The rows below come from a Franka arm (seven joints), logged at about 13 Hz.
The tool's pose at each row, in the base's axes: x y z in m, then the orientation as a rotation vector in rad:
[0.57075 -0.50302 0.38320 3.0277 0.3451 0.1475]
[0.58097 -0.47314 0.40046 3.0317 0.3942 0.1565]
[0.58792 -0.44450 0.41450 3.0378 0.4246 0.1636]
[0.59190 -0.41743 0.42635 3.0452 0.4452 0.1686]
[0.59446 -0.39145 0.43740 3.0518 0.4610 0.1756]
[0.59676 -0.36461 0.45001 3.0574 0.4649 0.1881]
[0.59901 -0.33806 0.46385 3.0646 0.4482 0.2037]
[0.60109 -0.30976 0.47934 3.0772 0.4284 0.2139]
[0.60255 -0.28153 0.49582 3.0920 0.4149 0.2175]
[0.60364 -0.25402 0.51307 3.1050 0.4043 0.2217]
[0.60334 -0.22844 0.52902 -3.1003 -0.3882 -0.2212]
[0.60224 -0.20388 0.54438 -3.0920 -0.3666 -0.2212]
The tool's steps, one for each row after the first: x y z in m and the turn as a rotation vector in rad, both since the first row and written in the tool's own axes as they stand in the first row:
[0.01821 -0.02501 -0.01839 0.0110 0.0083 -0.0307]
[0.03270 -0.04986 -0.03383 0.0217 0.0147 -0.0491]
[0.04375 -0.07406 -0.04729 0.0323 0.0194 -0.0610]
[0.05311 -0.09759 -0.06002 0.0413 0.0251 -0.0698]
[0.06255 -0.12186 -0.07440 0.0473 0.0338 -0.0711]
[0.07199 -0.14573 -0.08998 0.0513 0.0436 -0.0591]
[0.08179 -0.17117 -0.10735 0.0603 0.0501 -0.0445]
[0.09107 -0.19658 -0.12576 0.0726 0.0528 -0.0340]
[0.09988 -0.22130 -0.14491 0.0837 0.0559 -0.0256]
[0.10680 -0.24458 -0.16278 0.0950 0.0567 -0.0152]
[0.11265 -0.26710 -0.18006 0.1051 0.0578 -0.0016]

